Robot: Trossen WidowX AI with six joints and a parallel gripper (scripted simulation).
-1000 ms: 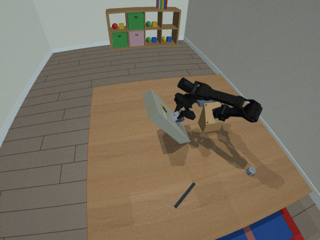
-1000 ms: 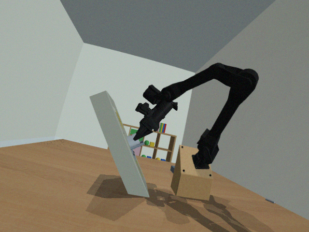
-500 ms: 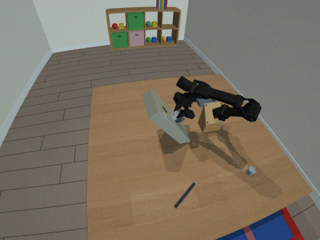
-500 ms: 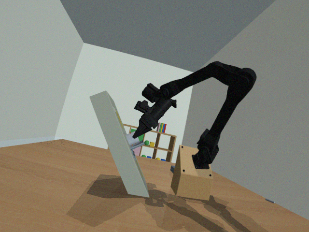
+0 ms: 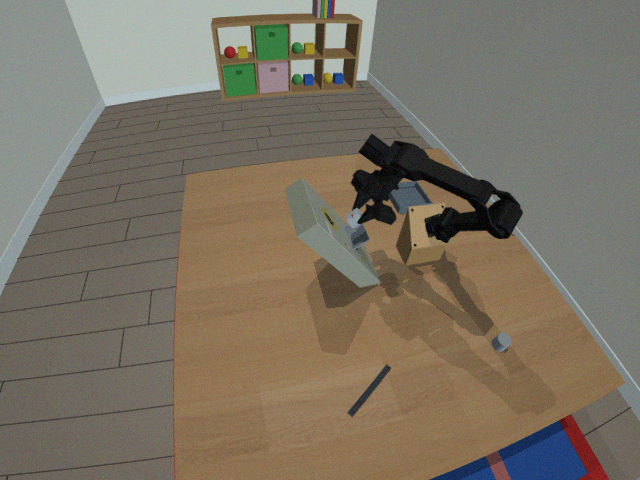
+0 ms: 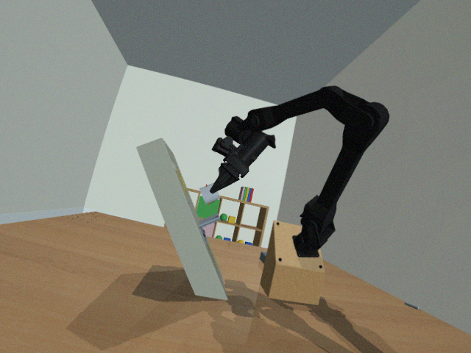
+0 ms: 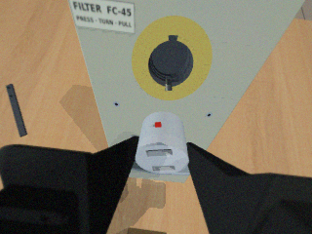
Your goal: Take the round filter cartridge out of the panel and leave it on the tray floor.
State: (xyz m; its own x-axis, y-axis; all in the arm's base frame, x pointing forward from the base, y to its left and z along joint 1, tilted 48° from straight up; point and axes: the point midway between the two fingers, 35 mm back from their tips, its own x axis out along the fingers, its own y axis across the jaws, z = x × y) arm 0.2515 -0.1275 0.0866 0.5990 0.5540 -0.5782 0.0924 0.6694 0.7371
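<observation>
The grey-blue tray lies 38 cm behind my gripper tip, 25 cm to the right of it and 22 cm below it. From my gripper tip the other things lie so: grey service panel: 7 cm below, 4 cm ahead; round grey filter cartridge: right at my gripper tip; small grey bracket: 9 cm below, 1 cm behind.
</observation>
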